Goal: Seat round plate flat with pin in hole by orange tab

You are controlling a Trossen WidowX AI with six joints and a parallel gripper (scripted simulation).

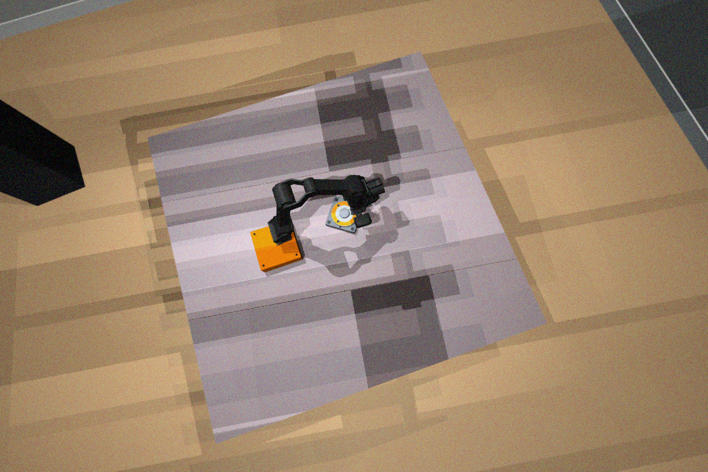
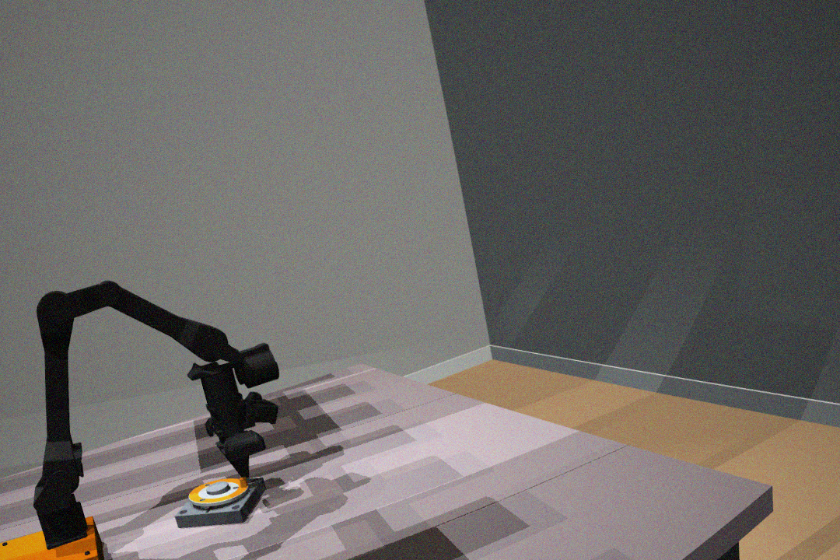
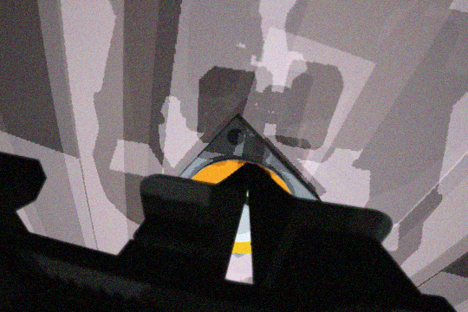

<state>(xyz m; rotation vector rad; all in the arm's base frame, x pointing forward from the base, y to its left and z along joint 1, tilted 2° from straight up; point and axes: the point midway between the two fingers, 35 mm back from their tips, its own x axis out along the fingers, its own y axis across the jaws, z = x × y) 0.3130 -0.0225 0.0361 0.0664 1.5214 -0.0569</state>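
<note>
My gripper tip is 3 cm past the round plate. Also, from my gripper tip: square base 5 cm behind, 1 cm to the left, 2 cm below.
</note>
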